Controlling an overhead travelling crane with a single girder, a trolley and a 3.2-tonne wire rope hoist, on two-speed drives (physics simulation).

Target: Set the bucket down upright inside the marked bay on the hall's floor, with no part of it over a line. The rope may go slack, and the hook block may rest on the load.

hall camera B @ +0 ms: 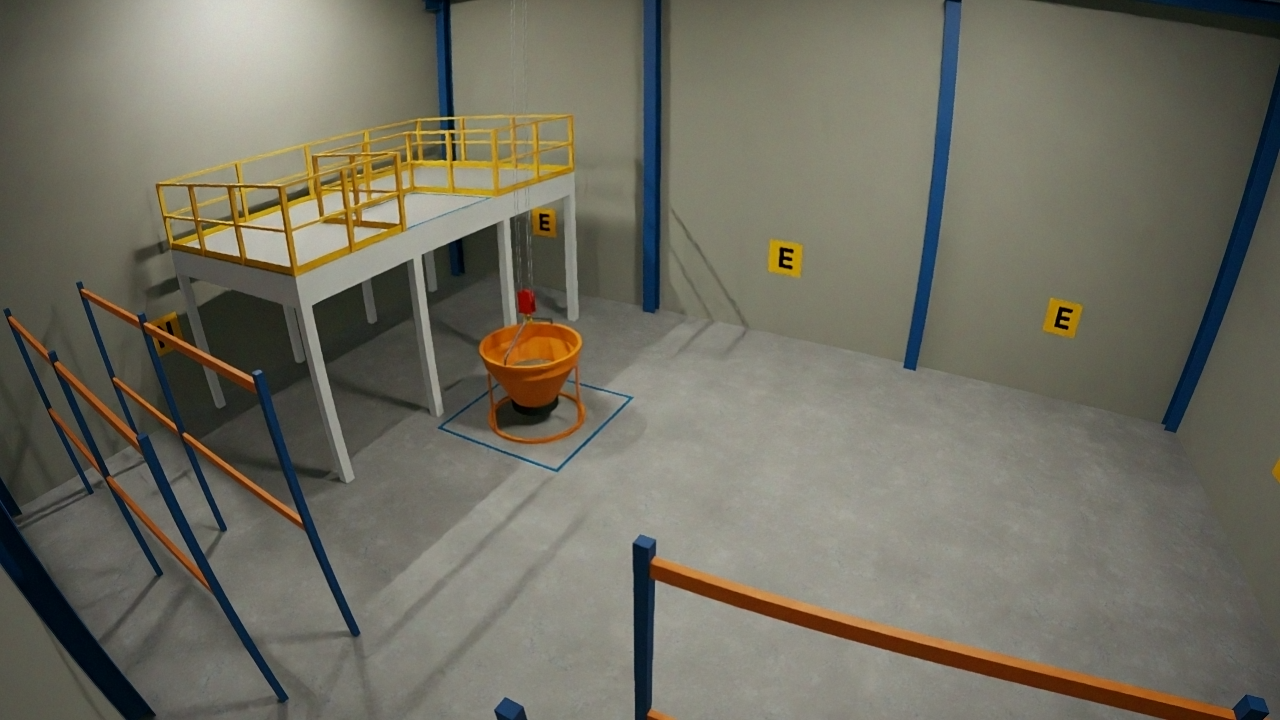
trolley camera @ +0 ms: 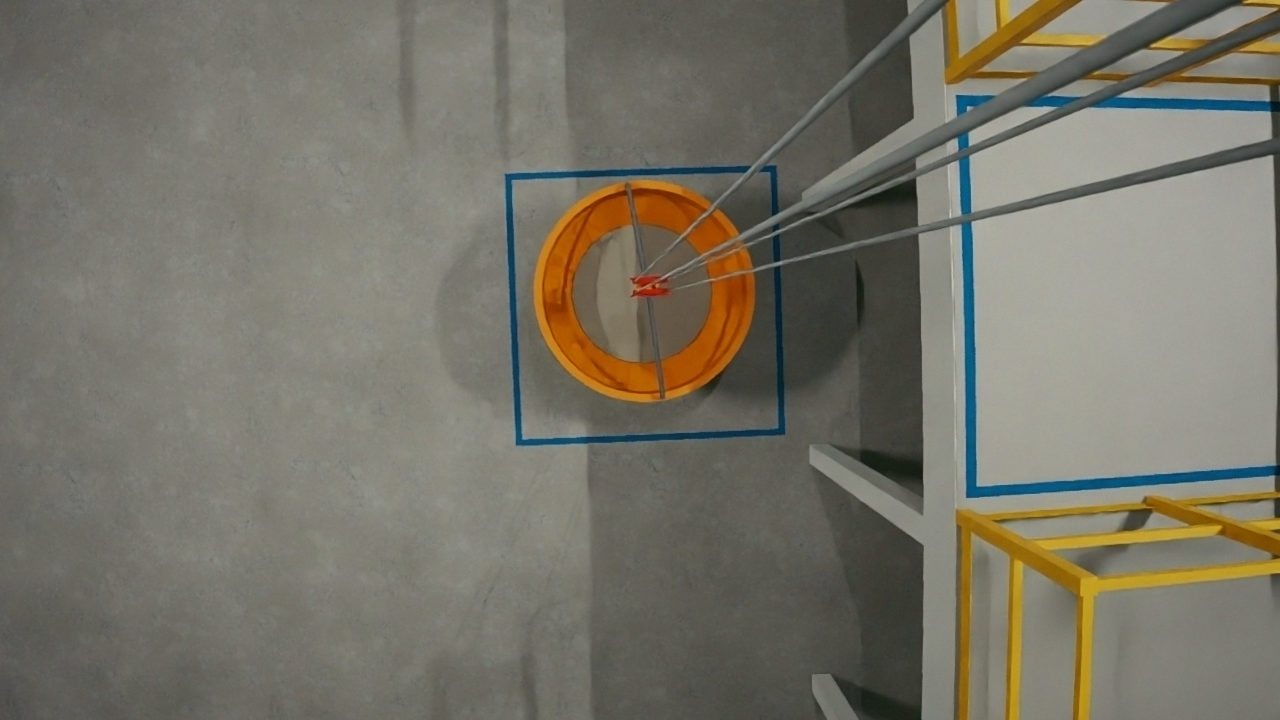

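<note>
The orange bucket (hall camera B: 535, 386) (trolley camera: 556, 295) is upright, with its round base ring inside the blue outline of the marked bay (hall camera B: 497, 448) (trolley camera: 513, 308) in the hall camera view. The ring is at floor level or very slightly above it; I cannot tell which. In the trolley view the rim lies within all four lines, nearer the top line than the bottom one. My hook under the red hook block (hall camera B: 527, 313) (trolley camera: 649, 285) holds the bucket's bail, above the middle of the bucket. The bail stands up and the ropes look straight. The rim hides part of the hook's surroundings.
The white platform (hall camera B: 358, 266) (trolley camera: 938, 358) with yellow railings stands beside the bay, its nearest leg (hall camera B: 425, 340) (trolley camera: 863, 479) just outside the outline. Blue and orange racks stand at the left (hall camera B: 198, 354) and in the right foreground (hall camera B: 895, 631) of the hall view.
</note>
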